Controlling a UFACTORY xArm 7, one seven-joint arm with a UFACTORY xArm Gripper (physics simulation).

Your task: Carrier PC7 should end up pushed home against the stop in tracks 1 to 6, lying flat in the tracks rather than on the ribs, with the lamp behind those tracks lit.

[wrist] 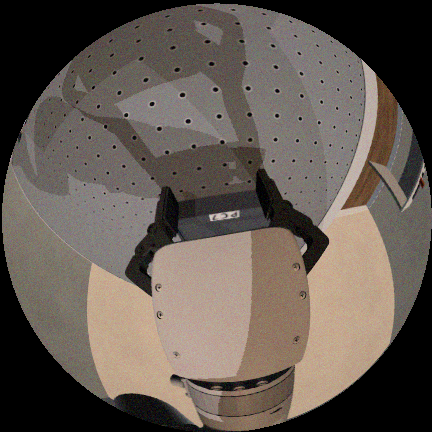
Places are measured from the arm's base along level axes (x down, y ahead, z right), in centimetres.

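Pixels of known places: gripper, between the fingertips: (214, 186).
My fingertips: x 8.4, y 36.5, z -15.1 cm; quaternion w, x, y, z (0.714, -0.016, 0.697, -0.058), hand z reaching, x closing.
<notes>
Behind a point stands the place of what it marks.
Carrier PC7 (197, 226) {y 43.2, x 8.3, z -12.5 cm} is a dark blue-grey block with a white label reading "PC7", seen upside down in the wrist view. It is at the centre, between the two black fingers of my gripper (214, 180) {y 36.5, x 8.4, z -15.1 cm}. The gripper is open wide, with one finger at each end of the carrier. The near part of the carrier is hidden behind the beige gripper housing, so its underside and any contact with the surface cannot be seen. The tracks, ribs, stop and lamp cannot be made out in this view.
A grey board (295, 80) {y 25.3, x 9.3, z -22.4 cm} with rows of small holes extends beyond the fingers, with shadows across it. A pale edge and a brown wood strip (382, 120) run along its right side. A pale slanted piece (390, 186) stands at the far right. A black rounded shape (147, 407) shows at bottom left.
</notes>
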